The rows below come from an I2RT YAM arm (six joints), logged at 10 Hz.
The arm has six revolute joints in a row. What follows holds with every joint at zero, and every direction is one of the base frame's. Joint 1 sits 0.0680 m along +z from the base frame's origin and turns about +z. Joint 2 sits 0.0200 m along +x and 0.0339 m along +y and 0.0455 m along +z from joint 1 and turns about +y. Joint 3 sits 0.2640 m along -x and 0.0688 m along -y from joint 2 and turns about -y. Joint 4 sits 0.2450 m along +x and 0.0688 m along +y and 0.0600 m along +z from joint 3 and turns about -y. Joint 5 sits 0.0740 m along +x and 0.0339 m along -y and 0.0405 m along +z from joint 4 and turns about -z. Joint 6 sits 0.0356 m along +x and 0.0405 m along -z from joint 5 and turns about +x. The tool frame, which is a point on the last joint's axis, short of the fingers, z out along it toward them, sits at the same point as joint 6; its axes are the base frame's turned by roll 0.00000, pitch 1.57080 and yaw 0.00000 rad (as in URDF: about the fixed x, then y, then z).
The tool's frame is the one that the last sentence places.
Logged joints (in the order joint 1, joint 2, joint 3, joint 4, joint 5, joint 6), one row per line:
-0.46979, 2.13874, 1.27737, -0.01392, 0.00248, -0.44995
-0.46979, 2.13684, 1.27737, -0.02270, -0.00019, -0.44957
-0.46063, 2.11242, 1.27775, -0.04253, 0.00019, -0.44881
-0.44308, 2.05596, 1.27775, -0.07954, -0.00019, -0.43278
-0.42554, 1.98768, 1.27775, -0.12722, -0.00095, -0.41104
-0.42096, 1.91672, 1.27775, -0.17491, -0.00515, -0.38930
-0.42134, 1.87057, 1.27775, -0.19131, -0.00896, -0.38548
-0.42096, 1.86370, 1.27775, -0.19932, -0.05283, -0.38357
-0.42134, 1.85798, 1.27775, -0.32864, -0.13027, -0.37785
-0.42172, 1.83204, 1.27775, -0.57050, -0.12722, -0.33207
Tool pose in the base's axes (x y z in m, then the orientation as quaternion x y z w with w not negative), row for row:
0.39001, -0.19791, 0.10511, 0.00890, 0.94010, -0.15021, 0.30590
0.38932, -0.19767, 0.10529, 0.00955, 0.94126, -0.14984, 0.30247
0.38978, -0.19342, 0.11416, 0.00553, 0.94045, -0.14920, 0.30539
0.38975, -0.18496, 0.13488, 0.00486, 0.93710, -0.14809, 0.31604
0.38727, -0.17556, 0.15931, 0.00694, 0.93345, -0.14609, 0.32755
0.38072, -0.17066, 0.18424, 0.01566, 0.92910, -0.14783, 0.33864
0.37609, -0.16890, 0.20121, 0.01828, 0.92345, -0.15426, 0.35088
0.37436, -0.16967, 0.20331, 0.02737, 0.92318, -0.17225, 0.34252
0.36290, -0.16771, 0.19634, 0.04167, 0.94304, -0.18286, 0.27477
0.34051, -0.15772, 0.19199, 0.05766, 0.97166, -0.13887, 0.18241
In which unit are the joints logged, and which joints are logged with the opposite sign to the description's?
The joints are logged in radians. Opposite sign: joint 5.
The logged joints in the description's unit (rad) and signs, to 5 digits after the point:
-0.46979, 2.13874, 1.27737, -0.01392, -0.00248, -0.44995
-0.46979, 2.13684, 1.27737, -0.02270, 0.00019, -0.44957
-0.46063, 2.11242, 1.27775, -0.04253, -0.00019, -0.44881
-0.44308, 2.05596, 1.27775, -0.07954, 0.00019, -0.43278
-0.42554, 1.98768, 1.27775, -0.12722, 0.00095, -0.41104
-0.42096, 1.91672, 1.27775, -0.17491, 0.00515, -0.38930
-0.42134, 1.87057, 1.27775, -0.19131, 0.00896, -0.38548
-0.42096, 1.86370, 1.27775, -0.19932, 0.05283, -0.38357
-0.42134, 1.85798, 1.27775, -0.32864, 0.13027, -0.37785
-0.42172, 1.83204, 1.27775, -0.57050, 0.12722, -0.33207

